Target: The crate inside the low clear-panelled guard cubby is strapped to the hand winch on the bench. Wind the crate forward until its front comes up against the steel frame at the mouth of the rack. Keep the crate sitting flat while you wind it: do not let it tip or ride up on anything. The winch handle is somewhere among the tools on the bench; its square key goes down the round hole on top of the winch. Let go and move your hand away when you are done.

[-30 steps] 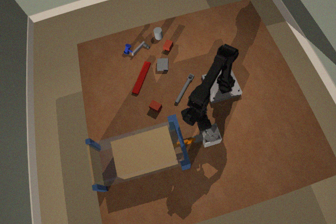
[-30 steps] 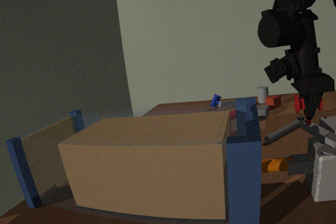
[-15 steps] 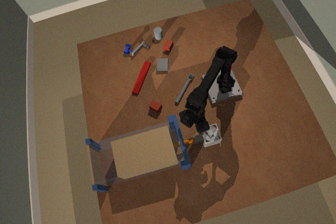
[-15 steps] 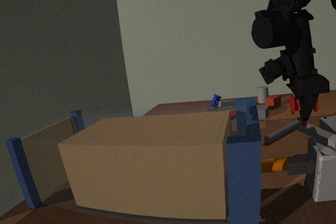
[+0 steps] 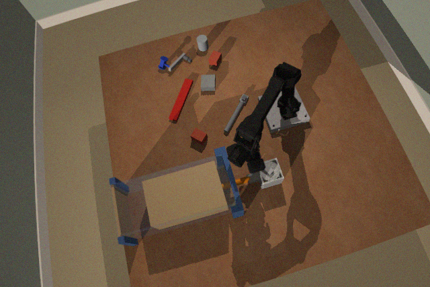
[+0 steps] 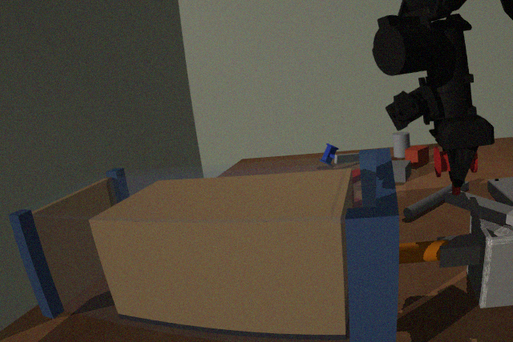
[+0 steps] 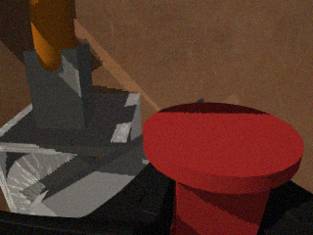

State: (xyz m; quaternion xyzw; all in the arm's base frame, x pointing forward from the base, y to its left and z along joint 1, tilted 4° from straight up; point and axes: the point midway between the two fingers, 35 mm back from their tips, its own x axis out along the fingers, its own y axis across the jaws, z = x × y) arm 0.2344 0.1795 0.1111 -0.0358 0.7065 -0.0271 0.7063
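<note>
The blue frame lies 100 mm ahead of my gripper tip, 80 mm to the left of it and 10 mm below it. From my gripper tip the other things lie so: red knob 20 mm above; then winch handle 20 mm behind, 30 mm to the left, 10 mm below; then grey winch 70 mm behind, 70 mm to the left, 80 mm below.
</note>
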